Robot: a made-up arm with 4 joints.
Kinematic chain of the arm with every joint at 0, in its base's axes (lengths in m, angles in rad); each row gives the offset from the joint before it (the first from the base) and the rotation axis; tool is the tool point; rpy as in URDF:
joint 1: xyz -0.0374 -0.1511 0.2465 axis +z
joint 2: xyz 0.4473 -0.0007 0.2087 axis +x
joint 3: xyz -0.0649 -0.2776 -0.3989 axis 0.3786 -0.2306 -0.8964
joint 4: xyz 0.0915 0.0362 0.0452 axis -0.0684 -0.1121 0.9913
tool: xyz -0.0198 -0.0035 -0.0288 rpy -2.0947 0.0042 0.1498
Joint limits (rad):
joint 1: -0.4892..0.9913
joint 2: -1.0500..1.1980
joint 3: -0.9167..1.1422
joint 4: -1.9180..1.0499
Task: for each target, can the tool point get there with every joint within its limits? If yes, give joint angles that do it. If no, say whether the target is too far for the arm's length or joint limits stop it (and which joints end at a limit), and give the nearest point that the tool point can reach.
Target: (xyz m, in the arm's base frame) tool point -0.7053 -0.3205 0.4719
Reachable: no: joint limits stop it (at a limit: joint 1, joint 2, joint 3) | nearest point 0.0966 -0.7370 0.4068 | short by 0.906 m
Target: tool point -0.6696 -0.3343 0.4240
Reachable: no: joint limits stop it (at a limit: joint 1, joint 2, joint 3) | nearest point 0.0967 -0.7367 0.4057 | short by 0.866 m
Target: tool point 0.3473 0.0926 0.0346
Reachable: yes | joints 0.2670 0.7551 -0.4418 -1.3067
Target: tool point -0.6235 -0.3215 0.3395
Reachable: no: joint limits stop it (at a limit: joint 1, joint 3) | nearest point 0.1030 -0.7249 0.3355 | short by 0.831 m
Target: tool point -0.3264 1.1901 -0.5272
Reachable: no: too far | nearest point 0.0183 0.3721 0.0418 | short by 1.054 m
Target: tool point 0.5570 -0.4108 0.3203
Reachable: yes | joints 0.3597 -0.6345 0.3178 0.7437
